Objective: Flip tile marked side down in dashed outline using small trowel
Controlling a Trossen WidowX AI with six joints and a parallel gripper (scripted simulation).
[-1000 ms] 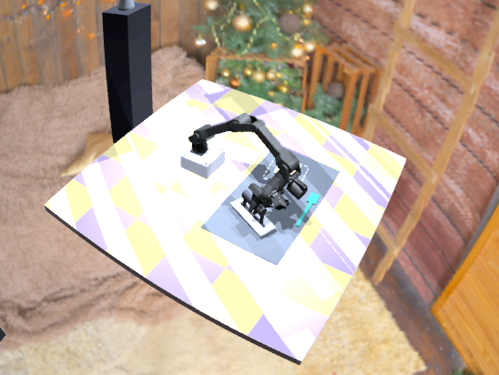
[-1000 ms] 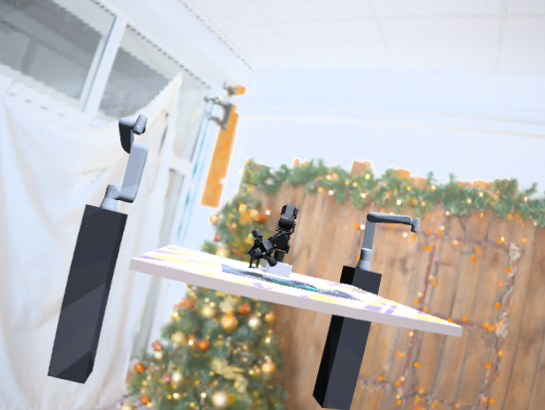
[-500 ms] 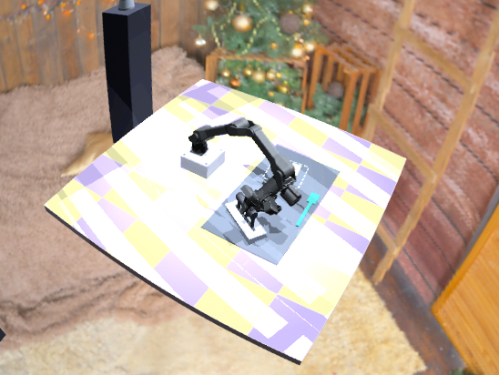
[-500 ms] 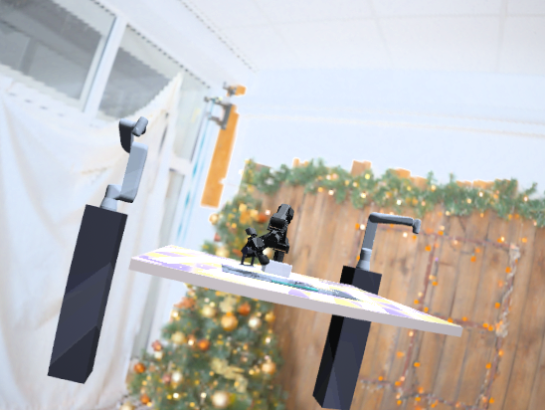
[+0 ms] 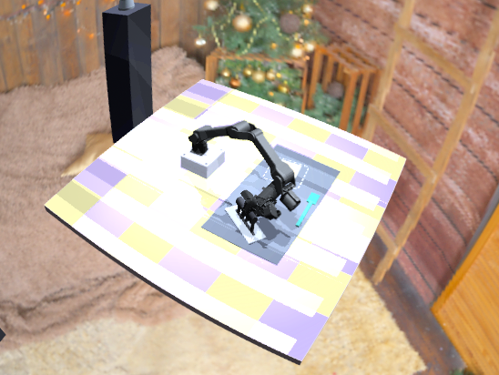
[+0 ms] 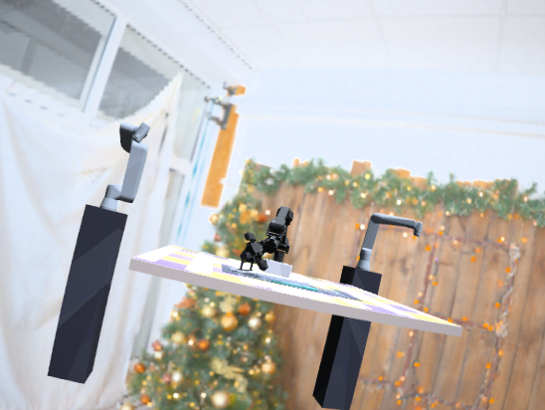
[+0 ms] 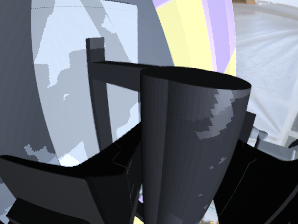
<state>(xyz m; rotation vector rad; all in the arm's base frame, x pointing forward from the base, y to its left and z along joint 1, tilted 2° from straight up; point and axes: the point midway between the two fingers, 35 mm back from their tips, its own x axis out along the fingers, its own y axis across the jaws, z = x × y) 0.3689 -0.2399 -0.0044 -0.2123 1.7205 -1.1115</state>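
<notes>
The plastering float lies 2 cm to the left of my gripper tip, 2 cm ahead of it and 1 cm below it. Also, from my gripper tip: grey mat (24 cm to the left, 7 cm below, 5 cm ahead); white tile (42 cm to the left, 5 cm below, 1 cm ahead); teal trowel (25 cm to the left, 19 cm ahead, 5 cm below).
</notes>
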